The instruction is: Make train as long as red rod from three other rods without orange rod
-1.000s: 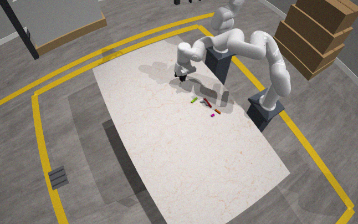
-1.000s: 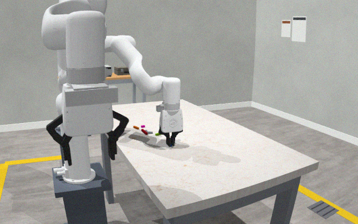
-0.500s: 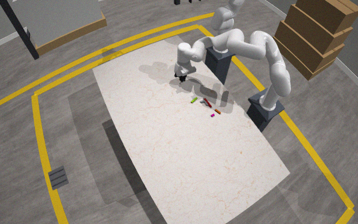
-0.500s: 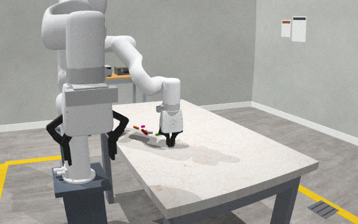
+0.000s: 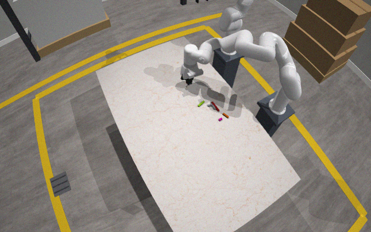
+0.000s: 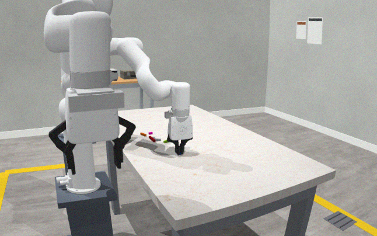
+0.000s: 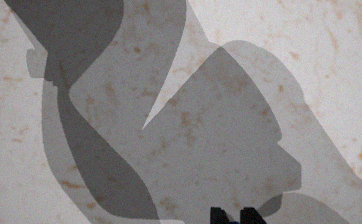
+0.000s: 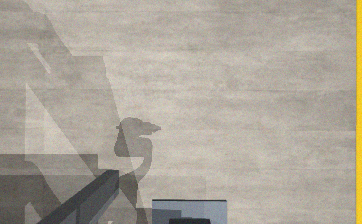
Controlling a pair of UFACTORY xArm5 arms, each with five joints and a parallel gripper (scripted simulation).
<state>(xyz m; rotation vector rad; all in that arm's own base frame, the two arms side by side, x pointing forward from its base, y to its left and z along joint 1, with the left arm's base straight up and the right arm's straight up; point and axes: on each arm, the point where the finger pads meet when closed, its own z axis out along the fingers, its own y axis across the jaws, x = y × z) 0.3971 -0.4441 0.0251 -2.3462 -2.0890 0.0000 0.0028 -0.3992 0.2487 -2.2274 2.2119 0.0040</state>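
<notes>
The blue rod lies 20 mm below my left hand. The rest, counted from my left hand: lime rod: 10 mm ahead, 170 mm to the left, 20 mm below; then orange rod: 80 mm behind, 310 mm to the left, 20 mm below; then red rod: 60 mm behind, 230 mm to the left, 20 mm below.
</notes>
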